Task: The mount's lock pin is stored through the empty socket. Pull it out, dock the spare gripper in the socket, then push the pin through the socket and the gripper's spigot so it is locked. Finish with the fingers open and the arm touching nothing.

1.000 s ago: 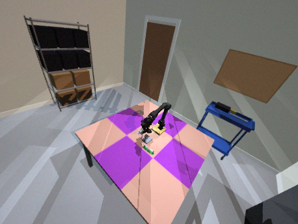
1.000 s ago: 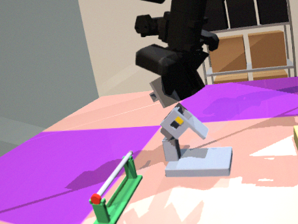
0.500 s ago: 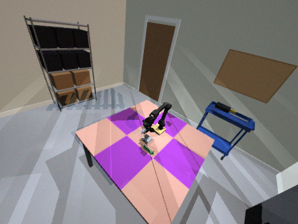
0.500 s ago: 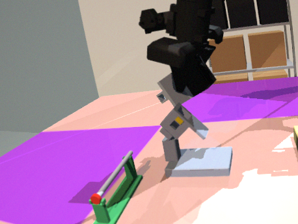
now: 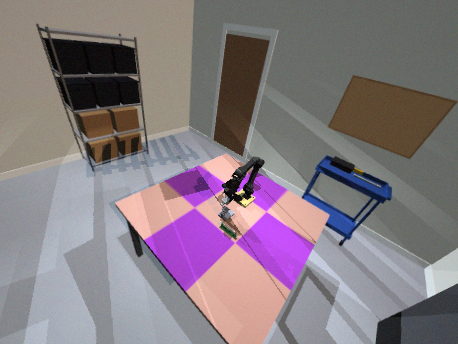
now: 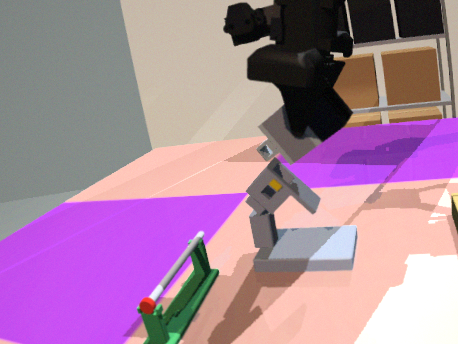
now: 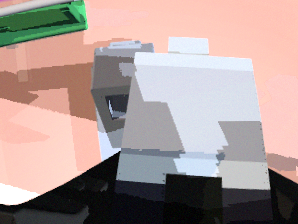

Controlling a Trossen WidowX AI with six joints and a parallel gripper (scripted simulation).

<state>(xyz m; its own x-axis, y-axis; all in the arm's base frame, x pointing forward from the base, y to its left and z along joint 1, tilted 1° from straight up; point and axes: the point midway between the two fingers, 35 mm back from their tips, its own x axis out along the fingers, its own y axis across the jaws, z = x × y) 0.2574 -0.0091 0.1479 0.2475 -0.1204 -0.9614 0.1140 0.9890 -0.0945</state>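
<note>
Right now my gripper tip is 11 cm short of the green cradle, 14 cm to the right of it and 12 cm above it. From my gripper tip the other things lie so: spare gripper 1 cm ahead; mount 3 cm ahead, 3 cm to the left, 9 cm below.
</note>
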